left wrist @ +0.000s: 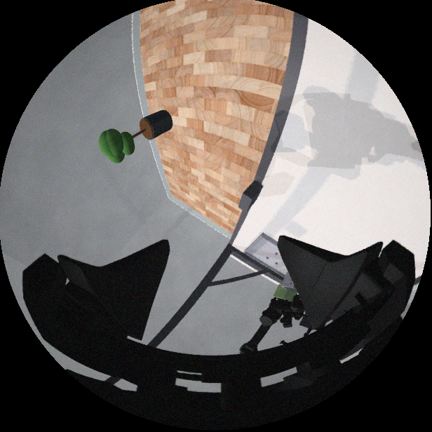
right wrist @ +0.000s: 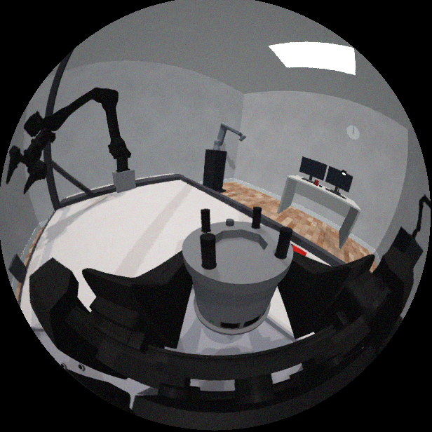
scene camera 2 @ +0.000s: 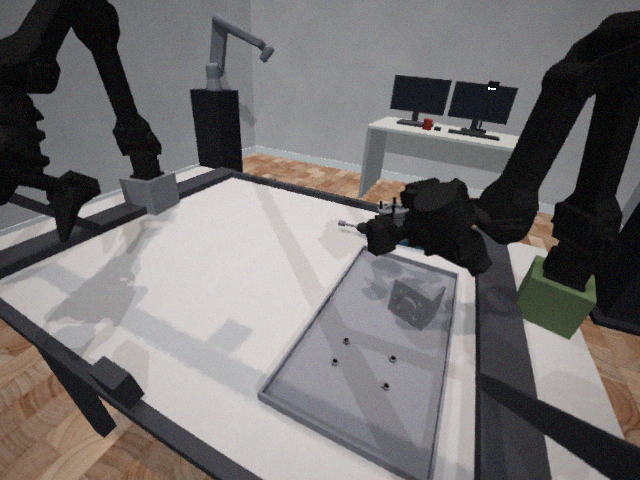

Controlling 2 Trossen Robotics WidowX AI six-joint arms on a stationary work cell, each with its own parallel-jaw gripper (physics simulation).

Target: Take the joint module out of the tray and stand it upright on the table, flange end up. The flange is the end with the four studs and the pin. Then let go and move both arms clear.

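Pixels of known places: left gripper, fingertip midpoint: [scene camera 2: 24,236]; right gripper, fingertip midpoint: [scene camera 2: 387,214]; left arm's base at its link origin: [scene camera 2: 147,175]; right arm's base at its link origin: [scene camera 2: 563,276].
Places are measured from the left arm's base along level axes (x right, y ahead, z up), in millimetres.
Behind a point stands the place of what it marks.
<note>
The grey joint module [scene camera 2: 392,208] @(x 111, y 661, z 67 mm) [right wrist: 237,290] is between the fingers of my right gripper [scene camera 2: 395,221] @(x 67, y 655, z 35 mm) [right wrist: 232,247], which is shut on it. The module is roughly upright, flange up, with its four black studs and small pin on top in the right wrist view. It is near the far end of the tray [scene camera 2: 310,382] @(x 388, y 594, z -88 mm), and its lower part is hidden in scene camera 2. It looks raised off the surface; the exact height is unclear. My left gripper [left wrist: 224,244] [right wrist: 17,186] is open and empty, high at the left side of the table [scene camera 2: 206,268] @(x 209, y 314, z -92 mm).
A grey block with a round recess [scene camera 2: 416,304] @(x 232, y 728, z -42 mm) stands in the tray. A tool's metal shaft [scene camera 2: 348,224] @(x -58, y 564, z -70 mm) shows left of the right gripper, with the handle mostly hidden behind it. A red tool part [right wrist: 299,250] shows behind the module. A dark frame [scene camera 2: 299,188] @(x -259, y 361, z -74 mm) edges the table.
</note>
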